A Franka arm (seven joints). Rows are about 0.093 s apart.
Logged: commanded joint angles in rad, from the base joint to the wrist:
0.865, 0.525, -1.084, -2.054, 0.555, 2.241, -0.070
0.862, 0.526, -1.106, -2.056, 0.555, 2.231, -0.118
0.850, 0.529, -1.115, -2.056, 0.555, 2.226, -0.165
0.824, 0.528, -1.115, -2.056, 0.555, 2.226, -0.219
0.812, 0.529, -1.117, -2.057, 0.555, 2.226, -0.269
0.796, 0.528, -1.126, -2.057, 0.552, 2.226, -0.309
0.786, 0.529, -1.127, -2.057, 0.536, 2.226, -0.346
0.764, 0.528, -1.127, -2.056, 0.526, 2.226, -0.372
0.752, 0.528, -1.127, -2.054, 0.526, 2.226, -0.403
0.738, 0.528, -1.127, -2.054, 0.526, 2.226, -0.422
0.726, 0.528, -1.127, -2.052, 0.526, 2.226, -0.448
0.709, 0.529, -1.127, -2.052, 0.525, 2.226, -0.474
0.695, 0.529, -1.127, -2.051, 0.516, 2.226, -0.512
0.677, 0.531, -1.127, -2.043, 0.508, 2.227, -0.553
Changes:
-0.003, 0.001, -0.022, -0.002, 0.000, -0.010, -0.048
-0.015, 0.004, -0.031, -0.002, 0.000, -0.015, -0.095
-0.041, 0.003, -0.031, -0.002, 0.000, -0.015, -0.149
-0.053, 0.004, -0.033, -0.003, 0.000, -0.015, -0.199
-0.069, 0.003, -0.042, -0.003, -0.003, -0.015, -0.239
-0.079, 0.004, -0.043, -0.003, -0.019, -0.015, -0.276
-0.101, 0.003, -0.043, -0.002, -0.029, -0.015, -0.302
-0.113, 0.003, -0.043, 0.000, -0.029, -0.015, -0.333
-0.127, 0.003, -0.043, 0.000, -0.029, -0.015, -0.352
-0.139, 0.003, -0.043, 0.002, -0.029, -0.015, -0.378
-0.156, 0.004, -0.043, 0.002, -0.030, -0.015, -0.404
-0.170, 0.004, -0.043, 0.003, -0.039, -0.015, -0.442
-0.188, 0.006, -0.043, 0.011, -0.047, -0.014, -0.483

